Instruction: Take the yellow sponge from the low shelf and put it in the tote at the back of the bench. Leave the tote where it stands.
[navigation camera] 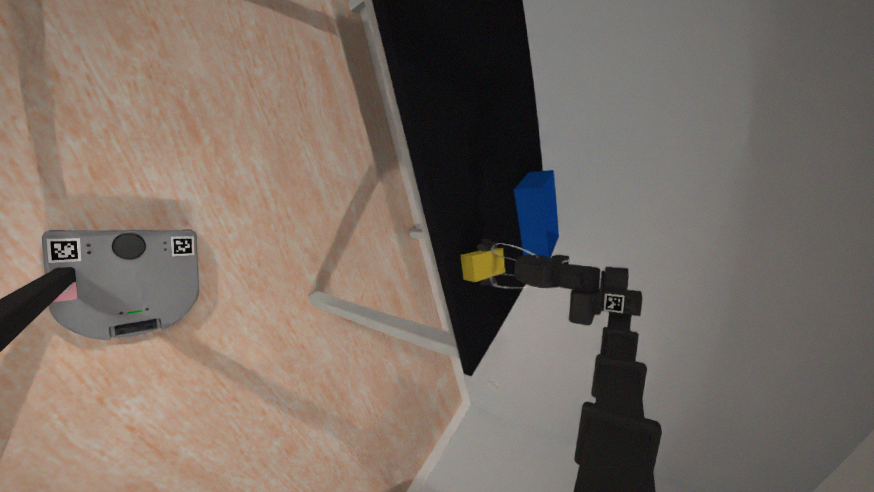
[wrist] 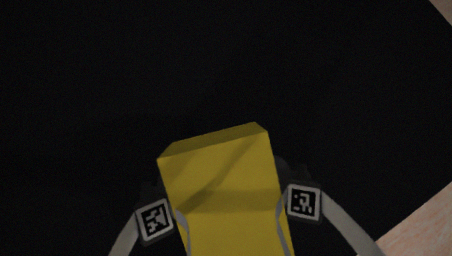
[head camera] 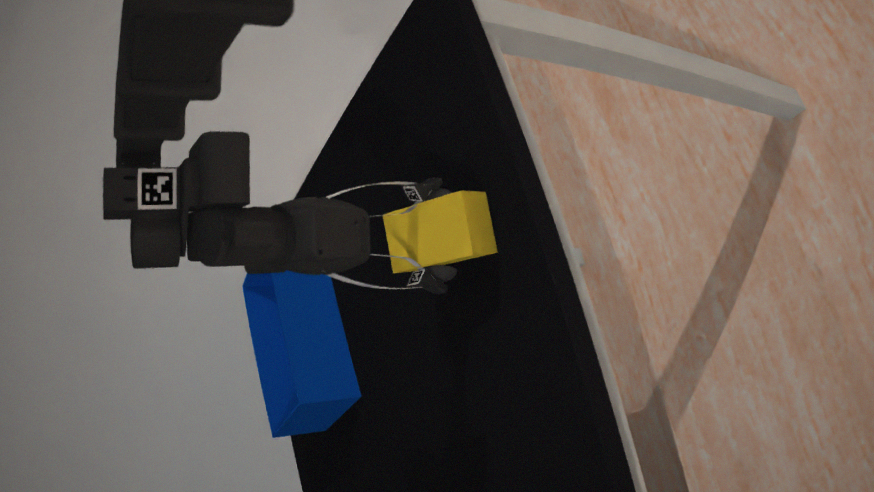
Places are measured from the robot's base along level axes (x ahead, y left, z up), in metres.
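Pixels of known places: robot's base, origin of the base link: [navigation camera: 129, 244].
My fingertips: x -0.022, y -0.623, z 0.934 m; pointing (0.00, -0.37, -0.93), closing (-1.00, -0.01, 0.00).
For each thing: its middle in the pictures, then the offset to it from my fingertips. "spot": a spot on its surface instead. Level surfaces: height alone.
- yellow sponge, body centre: [head camera: 438, 233] [navigation camera: 483, 263] dz +0.025, dx -0.002, dy +0.022 m
- black bench top, its level: dz -0.020 m
- blue tote, body centre: [head camera: 294, 335] [navigation camera: 538, 215] dz +0.030, dx +0.146, dy -0.460 m
- Pale bench framing, surface spot: [head camera: 648, 67] [navigation camera: 383, 320] spot: dz -0.395, dx -0.255, dy -0.029 m
- pinkish floor, its level: dz -0.933 m
The yellow sponge [head camera: 452, 229] [navigation camera: 481, 265] [wrist: 225, 170] sits tilted between the two fingertips of my gripper [head camera: 435, 233] [navigation camera: 486, 264] [wrist: 225, 177], which is shut on it. The sponge is over the black bench top [head camera: 519, 378] [navigation camera: 464, 122] [wrist: 100, 60]; its height above the surface is hard to tell. The blue tote [head camera: 318, 342] [navigation camera: 536, 213] stands at the back of the bench by the wall. In the head view the wrist overlaps the tote's upper end, and the sponge is off toward the bench's front edge, outside the tote. The tote does not show in the wrist view.
A pale wall [head camera: 91, 366] [navigation camera: 703, 183] rises behind the bench. Pale bench framing [head camera: 648, 67] [navigation camera: 379, 320] stands over the pinkish floor [head camera: 795, 305] [navigation camera: 244, 152] at the front. My base [navigation camera: 134, 281] is on that floor. My extended arm [navigation camera: 617, 433] lies beyond the bench's end.
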